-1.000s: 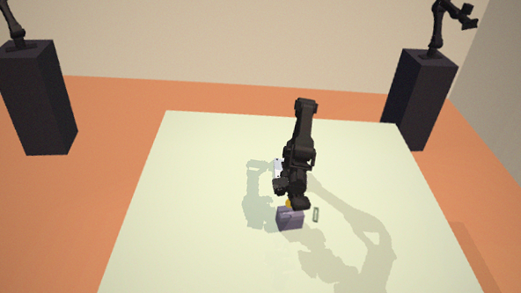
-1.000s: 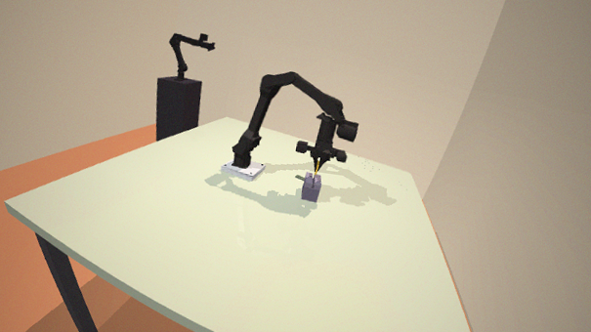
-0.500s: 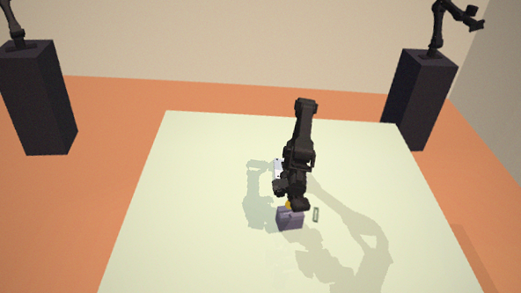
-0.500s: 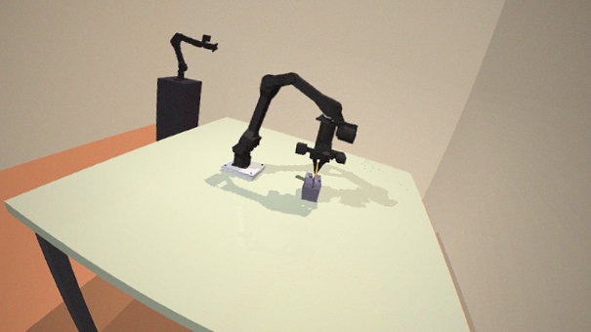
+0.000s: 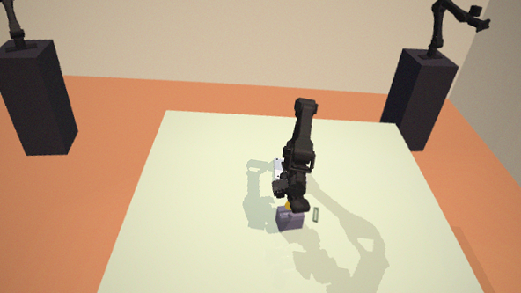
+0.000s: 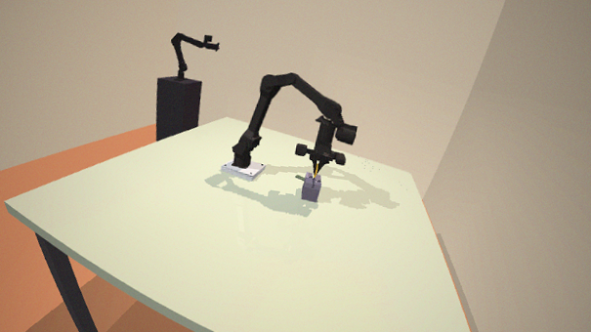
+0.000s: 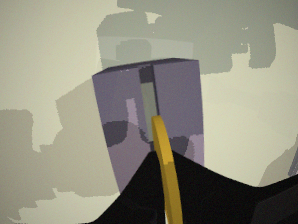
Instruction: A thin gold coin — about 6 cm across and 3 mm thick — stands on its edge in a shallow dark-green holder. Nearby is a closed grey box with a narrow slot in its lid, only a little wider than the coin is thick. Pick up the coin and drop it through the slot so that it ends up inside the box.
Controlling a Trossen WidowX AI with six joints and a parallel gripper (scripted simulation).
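The gold coin lies 20 mm above my gripper tip.
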